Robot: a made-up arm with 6 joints.
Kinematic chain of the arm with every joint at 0, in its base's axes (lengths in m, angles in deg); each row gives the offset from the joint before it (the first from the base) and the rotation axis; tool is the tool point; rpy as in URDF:
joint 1: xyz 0 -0.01 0.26 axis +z
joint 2: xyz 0.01 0.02 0 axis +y
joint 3: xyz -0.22 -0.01 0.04 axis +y
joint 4: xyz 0.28 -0.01 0.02 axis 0.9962 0 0.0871
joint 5: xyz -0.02 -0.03 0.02 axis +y
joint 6: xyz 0.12 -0.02 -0.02 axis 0.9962 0 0.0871
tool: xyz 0 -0.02 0.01 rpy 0.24 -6.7 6.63
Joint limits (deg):
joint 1: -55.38..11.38
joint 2: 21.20..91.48
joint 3: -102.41..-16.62
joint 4: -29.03..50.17
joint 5: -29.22..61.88
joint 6: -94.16..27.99
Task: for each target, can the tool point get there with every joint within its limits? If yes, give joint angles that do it. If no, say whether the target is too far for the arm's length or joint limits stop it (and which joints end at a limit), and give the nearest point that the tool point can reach.
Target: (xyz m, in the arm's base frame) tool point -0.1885 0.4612 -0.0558
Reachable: no: joint limits stop it (at a limit: joint 1, joint 2, joint 3, joint 4, joint 5, joint 6) | nearest point 0.0668 0.0474 0.1580 | short by 0.531 m
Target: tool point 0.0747 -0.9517 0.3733
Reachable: no: too far | nearest point 0.1717 -0.4172 0.4266 | short by 0.546 m
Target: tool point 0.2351 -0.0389 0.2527
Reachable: yes | joints -11.05 72.12 -40.63 41.64 50.68 -76.67
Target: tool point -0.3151 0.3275 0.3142
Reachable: no: joint limits stop it (at a limit: joint 1, joint 2, joint 3, joint 4, joint 5, joint 6) | nearest point 0.0344 0.0261 0.1634 | short by 0.486 m
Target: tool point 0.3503 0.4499 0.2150
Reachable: no: joint limits stop it (at a limit: joint 1, joint 2, joint 4, joint 6) | nearest point 0.3076 0.0945 0.2931 | short by 0.366 m
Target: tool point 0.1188 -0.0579 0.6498
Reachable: yes | joints 1.44 30.55 -73.72 2.57 25.59 -56.96
